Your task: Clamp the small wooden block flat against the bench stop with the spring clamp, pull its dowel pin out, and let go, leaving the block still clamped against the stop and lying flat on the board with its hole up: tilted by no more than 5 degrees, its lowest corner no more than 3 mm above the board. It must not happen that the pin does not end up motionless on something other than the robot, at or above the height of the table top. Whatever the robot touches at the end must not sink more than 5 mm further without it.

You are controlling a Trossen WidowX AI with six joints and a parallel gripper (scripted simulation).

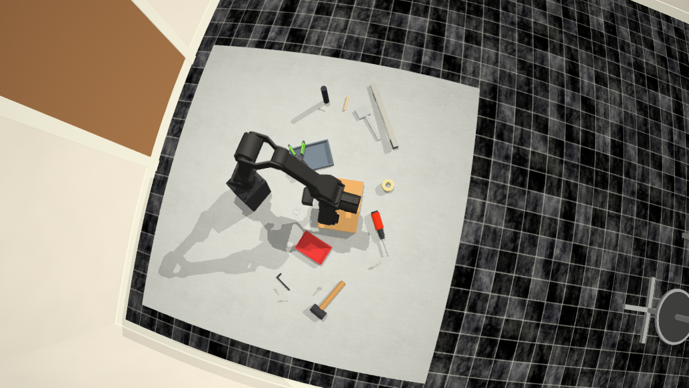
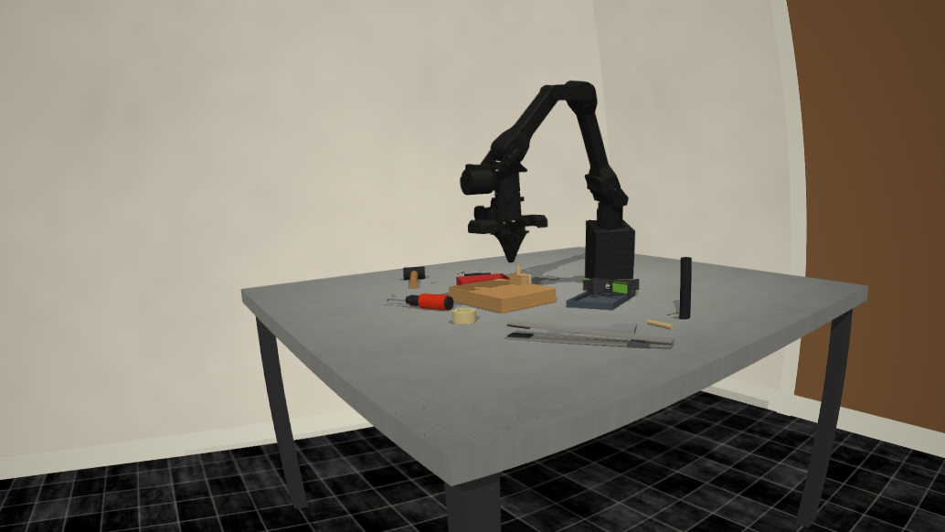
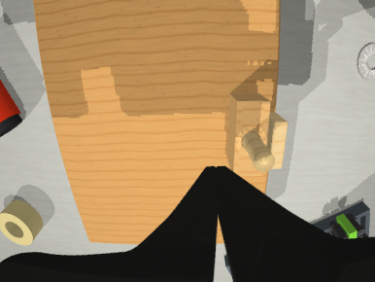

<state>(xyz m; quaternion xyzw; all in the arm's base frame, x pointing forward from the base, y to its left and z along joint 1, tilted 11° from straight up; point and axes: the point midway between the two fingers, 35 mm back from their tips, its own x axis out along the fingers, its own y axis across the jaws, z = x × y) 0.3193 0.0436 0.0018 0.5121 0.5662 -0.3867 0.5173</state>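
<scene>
The dowel pin lies 20 mm behind my hand, 10 mm to the right of it and 60 mm below it. Round my hand: small wooden block 20 mm behind, 10 mm to the right, 80 mm below; wooden board 30 mm ahead, 10 mm to the left, 100 mm below; wooden stop 40 mm behind, 10 mm to the right, 80 mm below.
</scene>
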